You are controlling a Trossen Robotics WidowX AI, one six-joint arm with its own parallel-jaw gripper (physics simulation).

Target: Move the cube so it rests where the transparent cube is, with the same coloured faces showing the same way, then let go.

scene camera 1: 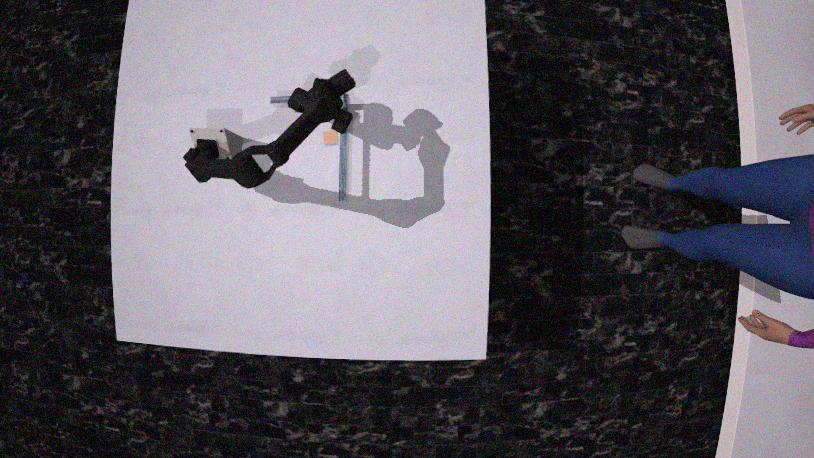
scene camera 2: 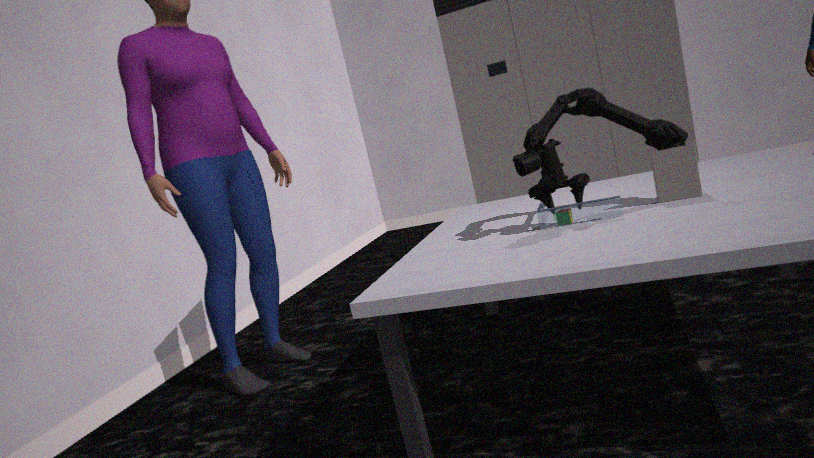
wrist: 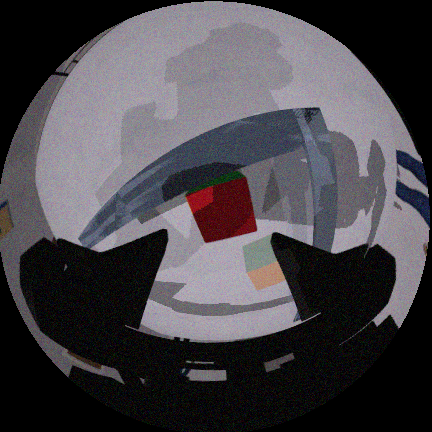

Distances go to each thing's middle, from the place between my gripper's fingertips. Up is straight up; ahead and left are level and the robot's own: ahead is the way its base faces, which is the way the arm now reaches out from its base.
I see my gripper 40 mm short of the transparent cube (wrist: 261, 266), 60 mm to the left of it and 10 mm above it. From my hand the other things lie so: thin L-shaped frame (scene camera 2: 607, 208): 30 mm behind, 100 mm to the right.
